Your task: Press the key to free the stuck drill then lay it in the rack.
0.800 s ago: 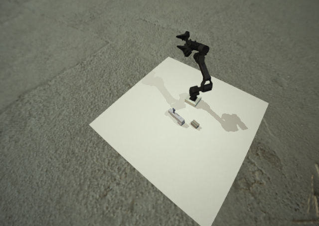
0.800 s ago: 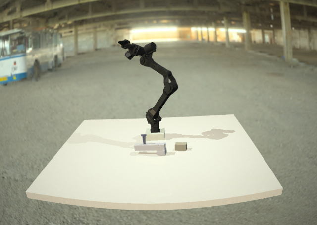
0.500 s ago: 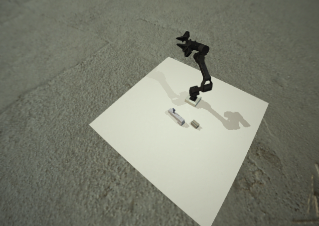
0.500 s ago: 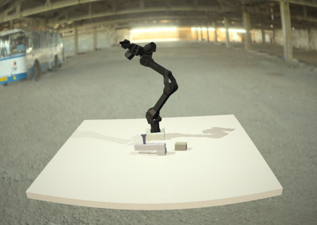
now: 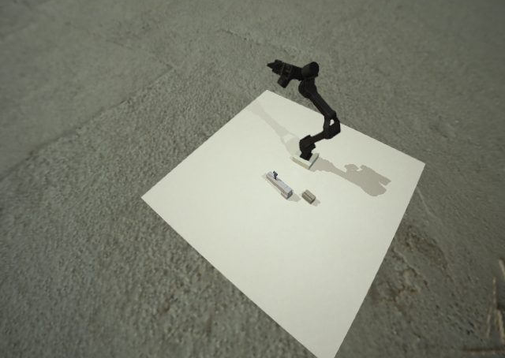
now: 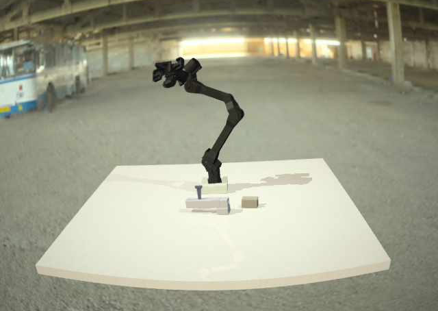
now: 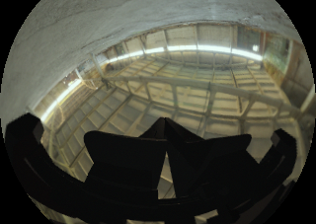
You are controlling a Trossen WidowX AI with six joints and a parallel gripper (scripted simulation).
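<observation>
Now: gripper tip 19 cm short of the blue key, 16 cm to the right of it and 55 cm above it. The rest, counted from my gripper tip: tan rack 18 cm ahead, 38 cm to the left, 62 cm below; then grey holder block 20 cm ahead, 20 cm to the left, 60 cm below; then drill 20 cm ahead, 22 cm to the left, 59 cm below.
</observation>
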